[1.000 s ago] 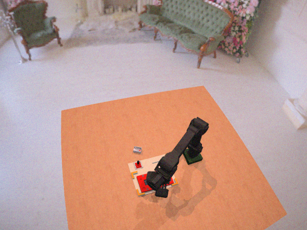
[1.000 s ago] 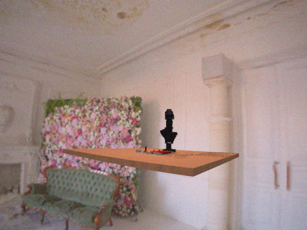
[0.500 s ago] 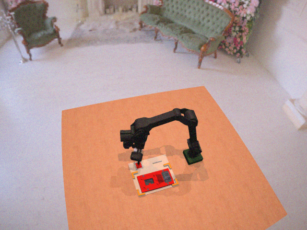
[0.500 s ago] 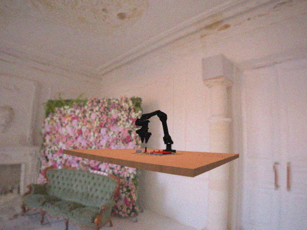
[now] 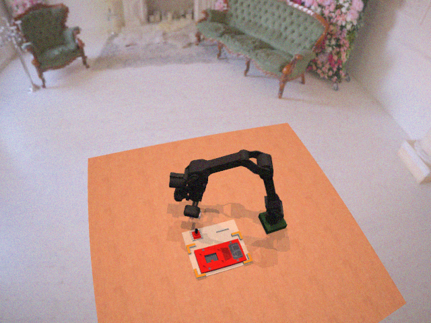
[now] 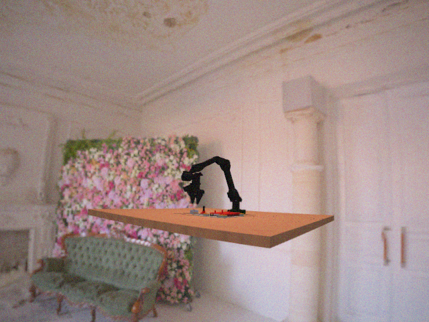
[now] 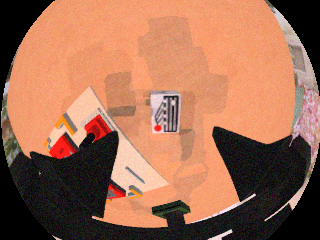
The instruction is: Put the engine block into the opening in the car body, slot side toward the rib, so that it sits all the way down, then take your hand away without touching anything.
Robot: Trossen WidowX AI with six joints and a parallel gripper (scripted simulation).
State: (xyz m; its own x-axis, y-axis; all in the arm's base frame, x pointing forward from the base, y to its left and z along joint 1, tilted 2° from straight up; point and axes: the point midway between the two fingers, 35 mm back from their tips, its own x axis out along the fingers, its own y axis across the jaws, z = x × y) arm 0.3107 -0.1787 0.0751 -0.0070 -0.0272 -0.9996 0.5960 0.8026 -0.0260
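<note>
Right now the engine block is 6 cm below my gripper tip and 1 cm to the right of it.
</note>
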